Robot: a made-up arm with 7 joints. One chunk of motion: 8 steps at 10 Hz.
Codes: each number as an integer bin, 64 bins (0 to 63) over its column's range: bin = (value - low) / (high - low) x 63, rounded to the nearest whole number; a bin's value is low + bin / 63 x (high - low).
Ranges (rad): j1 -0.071..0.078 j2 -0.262..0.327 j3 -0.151..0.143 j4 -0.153..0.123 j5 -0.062..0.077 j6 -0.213..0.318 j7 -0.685..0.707
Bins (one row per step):
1: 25 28 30 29 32 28 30
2: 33 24 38 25 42 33 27
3: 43 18 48 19 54 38 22
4: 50 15 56 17 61 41 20
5: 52 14 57 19 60 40 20
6: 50 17 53 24 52 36 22
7: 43 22 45 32 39 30 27
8: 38 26 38 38 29 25 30
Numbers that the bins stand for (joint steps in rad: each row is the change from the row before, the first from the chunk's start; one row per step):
1: -0.01187 -0.00022 -0.01100 -0.02595 0.00860 0.02300 -0.02214
2: 0.00705 -0.03762 0.02633 -0.04348 0.03067 0.06514 -0.08843
3: 0.03070 -0.09371 0.07300 -0.06976 0.05714 0.10729 -0.19890
4: 0.04725 -0.12176 0.11033 -0.07852 0.07259 0.13257 -0.24310
5: 0.05198 -0.13111 0.11500 -0.06976 0.07038 0.12414 -0.24310
6: 0.04725 -0.10306 0.09633 -0.04786 0.05273 0.09043 -0.19890
7: 0.03070 -0.05632 0.05900 -0.01281 0.02405 0.03986 -0.08843
8: 0.01887 -0.01892 0.02633 0.01348 0.00198 -0.00229 -0.02214

